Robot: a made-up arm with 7 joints. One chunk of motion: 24 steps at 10 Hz.
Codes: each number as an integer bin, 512 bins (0 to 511) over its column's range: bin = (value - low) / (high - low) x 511, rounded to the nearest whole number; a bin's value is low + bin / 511 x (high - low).
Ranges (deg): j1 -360..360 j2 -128.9..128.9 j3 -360..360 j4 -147.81..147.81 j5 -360..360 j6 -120.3..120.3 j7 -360..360
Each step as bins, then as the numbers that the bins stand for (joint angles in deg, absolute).
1 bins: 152 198 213 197 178 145 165
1 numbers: -145.83 -29.01 -59.88 -33.84 -109.20 -52.03 -127.51
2 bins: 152 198 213 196 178 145 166
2 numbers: -145.83 -29.01 -59.88 -34.42 -109.20 -52.03 -126.11
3 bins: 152 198 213 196 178 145 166
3 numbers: -145.83 -29.01 -59.88 -34.42 -109.20 -52.03 -126.11
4 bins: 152 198 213 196 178 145 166
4 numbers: -145.83 -29.01 -59.88 -34.42 -109.20 -52.03 -126.11
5 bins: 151 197 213 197 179 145 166
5 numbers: -147.24 -29.51 -59.88 -33.84 -107.79 -52.03 -126.11
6 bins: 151 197 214 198 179 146 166
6 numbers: -147.24 -29.51 -58.47 -33.26 -107.79 -51.56 -126.11
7 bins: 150 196 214 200 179 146 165
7 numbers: -148.65 -30.02 -58.47 -32.11 -107.79 -51.56 -127.51
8 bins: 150 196 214 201 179 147 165
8 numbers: -148.65 -30.02 -58.47 -31.53 -107.79 -51.09 -127.51
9 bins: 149 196 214 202 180 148 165
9 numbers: -150.06 -30.02 -58.47 -30.95 -106.38 -50.62 -127.51
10 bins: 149 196 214 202 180 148 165
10 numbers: -150.06 -30.02 -58.47 -30.95 -106.38 -50.62 -127.51
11 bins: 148 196 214 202 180 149 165
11 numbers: -151.47 -30.02 -58.47 -30.95 -106.38 -50.14 -127.51
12 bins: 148 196 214 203 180 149 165
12 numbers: -151.47 -30.02 -58.47 -30.37 -106.38 -50.14 -127.51
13 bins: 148 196 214 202 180 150 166
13 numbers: -151.47 -30.02 -58.47 -30.95 -106.38 -49.67 -126.11
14 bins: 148 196 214 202 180 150 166
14 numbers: -151.47 -30.02 -58.47 -30.95 -106.38 -49.67 -126.11
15 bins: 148 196 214 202 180 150 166
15 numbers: -151.47 -30.02 -58.47 -30.95 -106.38 -49.67 -126.11
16 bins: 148 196 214 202 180 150 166
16 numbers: -151.47 -30.02 -58.47 -30.95 -106.38 -49.67 -126.11
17 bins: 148 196 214 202 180 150 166
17 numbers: -151.47 -30.02 -58.47 -30.95 -106.38 -49.67 -126.11
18 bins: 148 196 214 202 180 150 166
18 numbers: -151.47 -30.02 -58.47 -30.95 -106.38 -49.67 -126.11
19 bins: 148 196 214 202 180 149 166
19 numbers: -151.47 -30.02 -58.47 -30.95 -106.38 -50.14 -126.11
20 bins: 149 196 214 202 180 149 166
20 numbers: -150.06 -30.02 -58.47 -30.95 -106.38 -50.14 -126.11
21 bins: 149 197 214 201 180 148 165
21 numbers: -150.06 -29.51 -58.47 -31.53 -106.38 -50.62 -127.51
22 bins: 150 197 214 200 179 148 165
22 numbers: -148.65 -29.51 -58.47 -32.11 -107.79 -50.62 -127.51
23 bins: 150 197 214 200 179 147 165
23 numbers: -148.65 -29.51 -58.47 -32.11 -107.79 -51.09 -127.51
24 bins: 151 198 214 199 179 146 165
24 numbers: -147.24 -29.01 -58.47 -32.69 -107.79 -51.56 -127.51
